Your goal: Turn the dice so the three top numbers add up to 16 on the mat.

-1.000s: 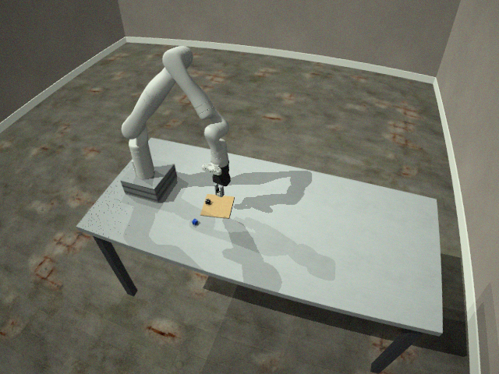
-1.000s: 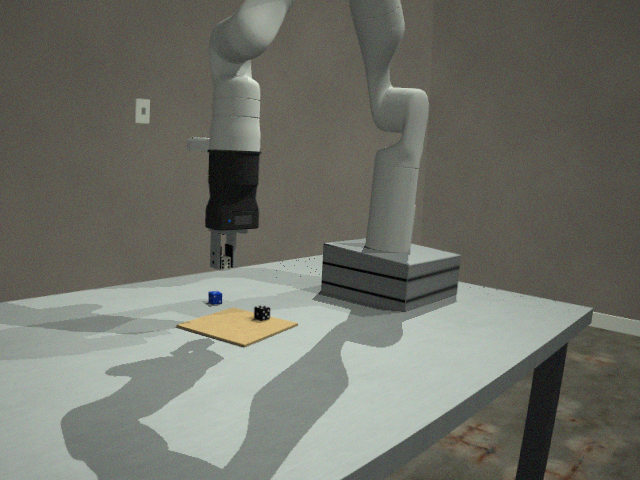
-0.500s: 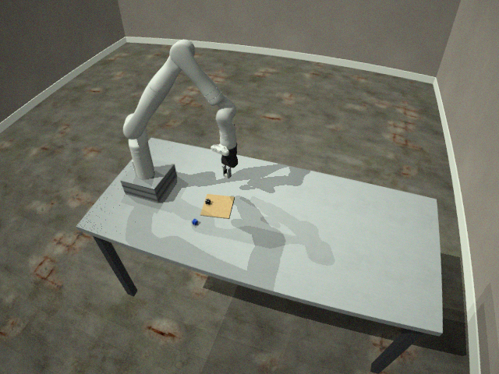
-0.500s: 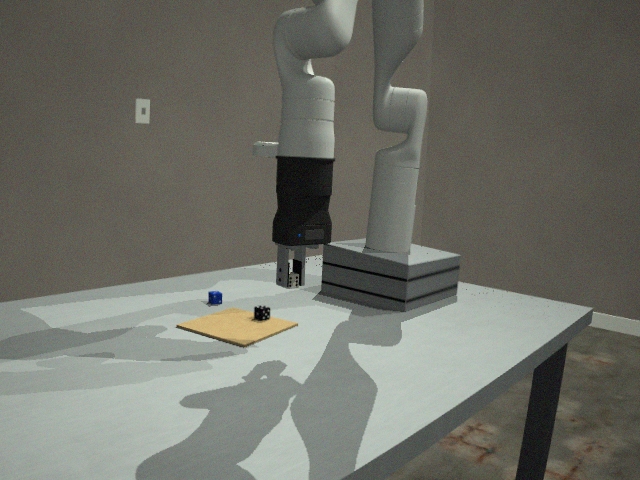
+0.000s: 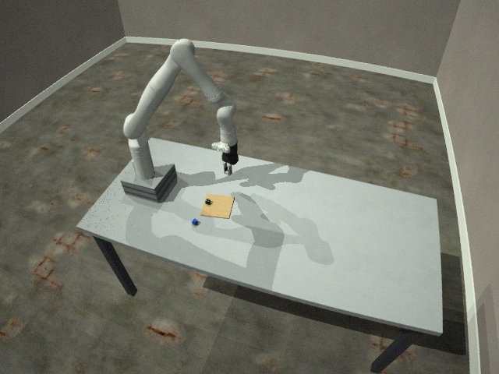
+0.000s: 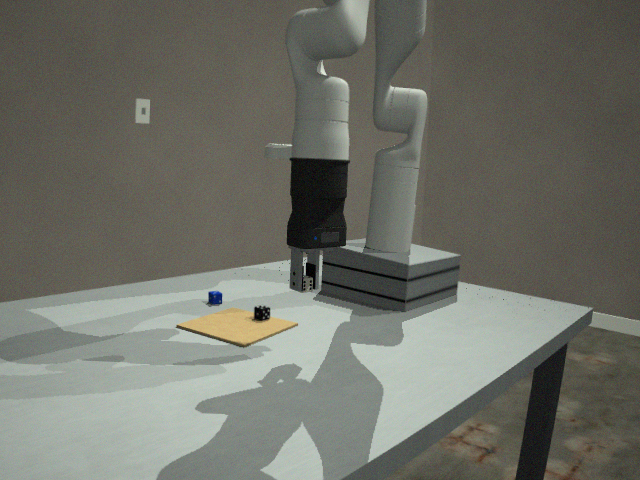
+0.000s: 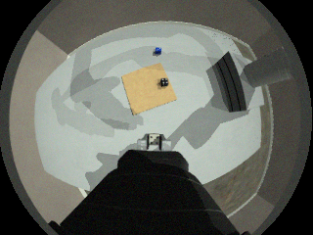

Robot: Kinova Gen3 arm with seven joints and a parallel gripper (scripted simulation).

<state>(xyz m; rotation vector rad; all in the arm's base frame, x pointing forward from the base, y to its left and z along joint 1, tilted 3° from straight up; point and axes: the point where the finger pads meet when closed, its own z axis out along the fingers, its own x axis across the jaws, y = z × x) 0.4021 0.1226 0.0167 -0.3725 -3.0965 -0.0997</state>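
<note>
Now: the tan mat 1 cm behind my hand, 14 cm to the right of it and 11 cm below it. Round my hand: white die 1 cm below; blue die 7 cm behind, 28 cm to the right, 10 cm below; black die 6 cm behind, 14 cm to the right, 10 cm below.
</note>
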